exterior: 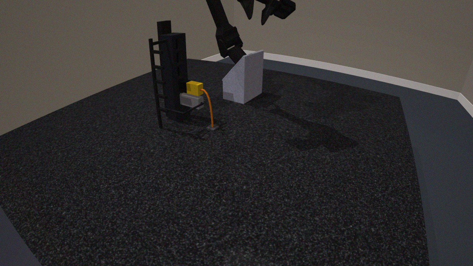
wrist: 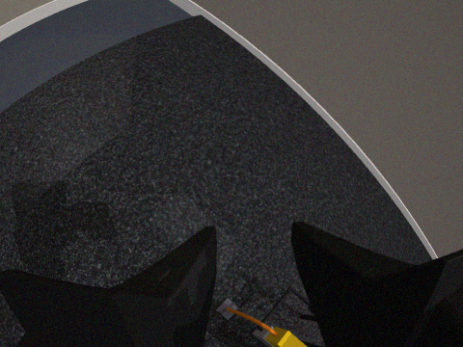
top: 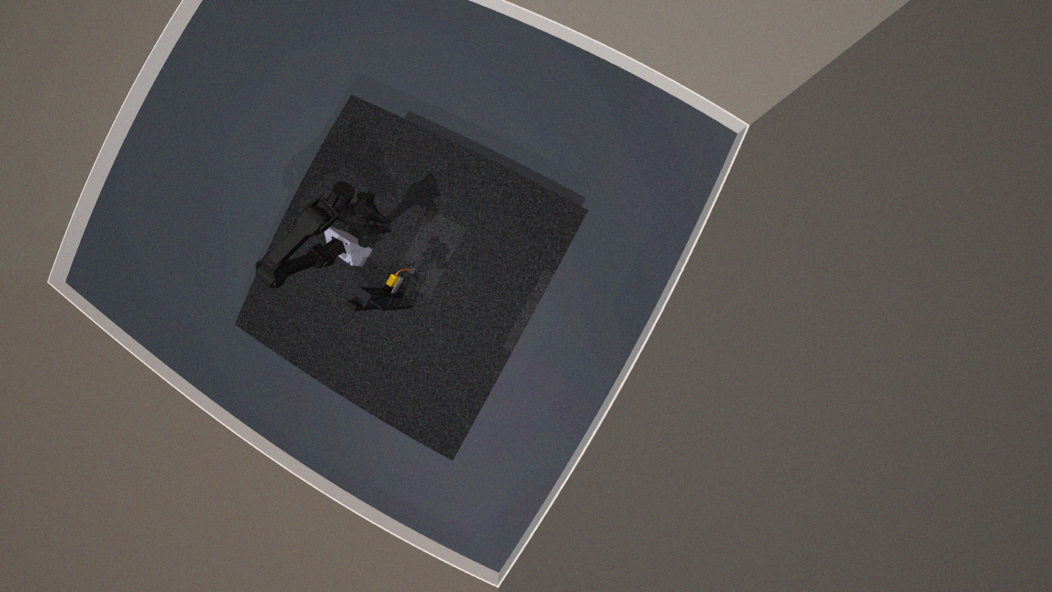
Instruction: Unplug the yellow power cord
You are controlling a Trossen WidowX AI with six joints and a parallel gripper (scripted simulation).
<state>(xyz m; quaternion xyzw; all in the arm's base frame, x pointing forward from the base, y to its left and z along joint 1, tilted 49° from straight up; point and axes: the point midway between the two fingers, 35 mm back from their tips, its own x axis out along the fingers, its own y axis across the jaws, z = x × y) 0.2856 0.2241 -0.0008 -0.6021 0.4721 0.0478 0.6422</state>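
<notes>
Now: gripper tip 1 cm past the yellow plug, 21 cm to the left of it and 20 cm above it.
</notes>
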